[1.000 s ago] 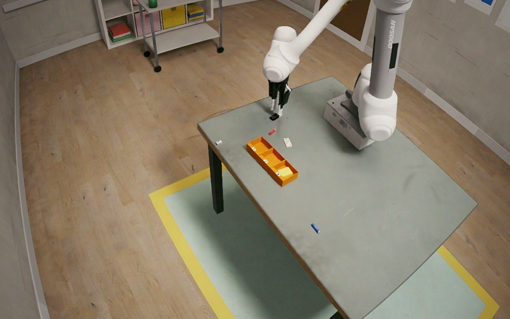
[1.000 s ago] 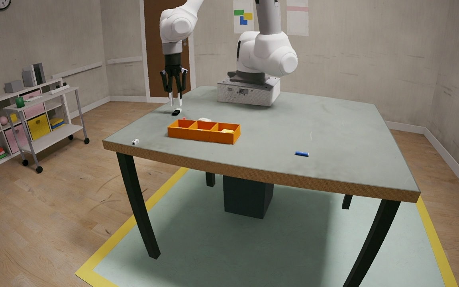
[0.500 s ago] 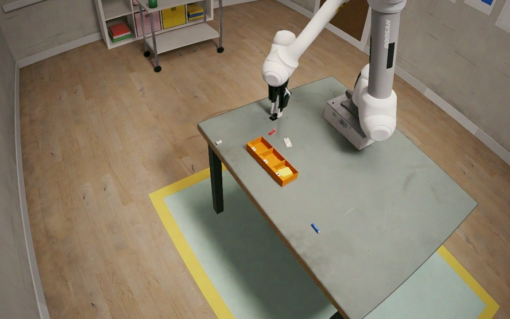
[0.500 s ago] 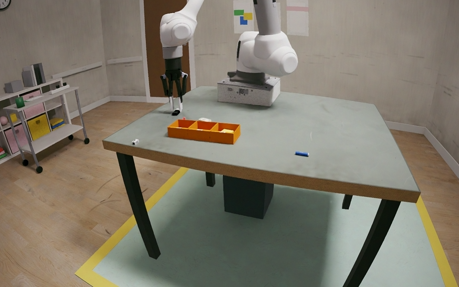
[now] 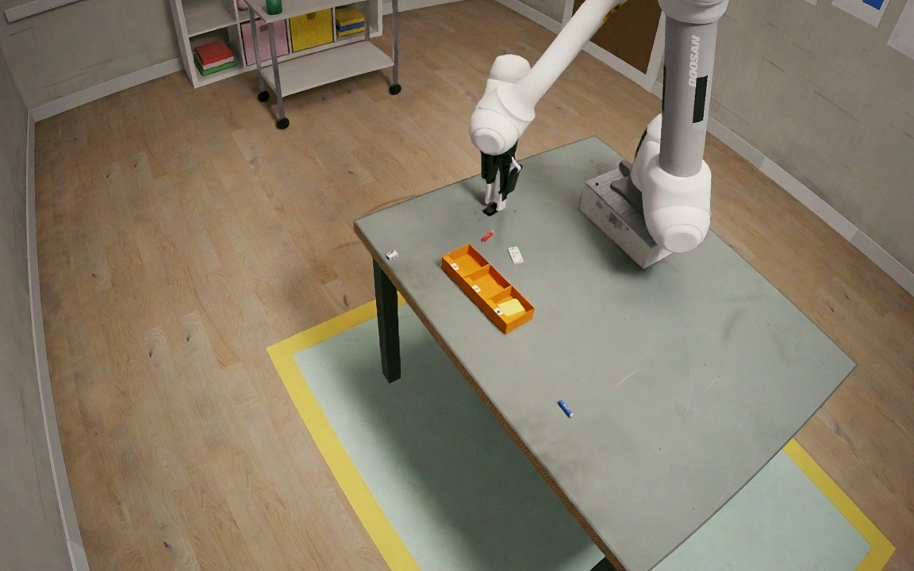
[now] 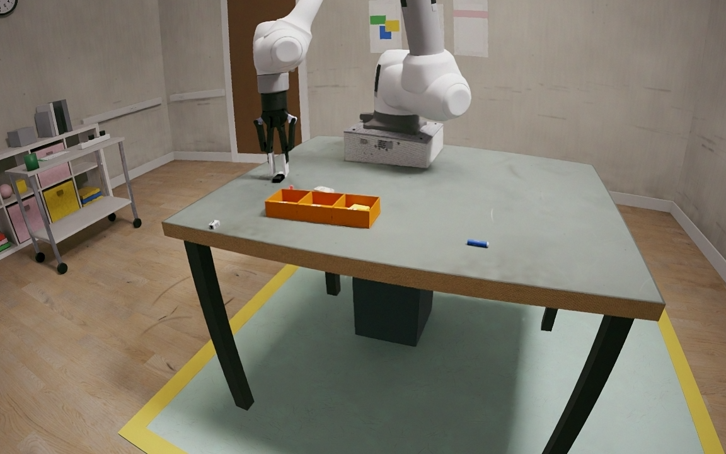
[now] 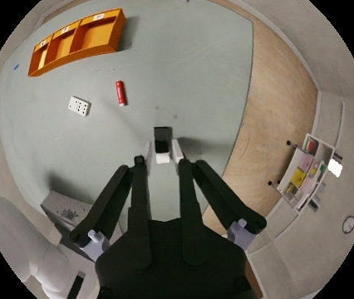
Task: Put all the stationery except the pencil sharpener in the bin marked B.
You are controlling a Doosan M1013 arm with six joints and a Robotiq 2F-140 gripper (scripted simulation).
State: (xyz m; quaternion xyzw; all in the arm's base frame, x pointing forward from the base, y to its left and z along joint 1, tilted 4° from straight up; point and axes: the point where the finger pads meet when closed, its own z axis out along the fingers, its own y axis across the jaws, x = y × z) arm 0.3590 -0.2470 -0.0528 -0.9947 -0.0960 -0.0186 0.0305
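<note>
The black piece lies 10 mm behind my hand and 40 mm below it. Round my hand: orange bin: 200 mm ahead, 240 mm to the left, 30 mm below; then red piece: 80 mm ahead, 80 mm to the left, 40 mm below; then flat white piece: 60 mm ahead, 170 mm to the left, 40 mm below.
</note>
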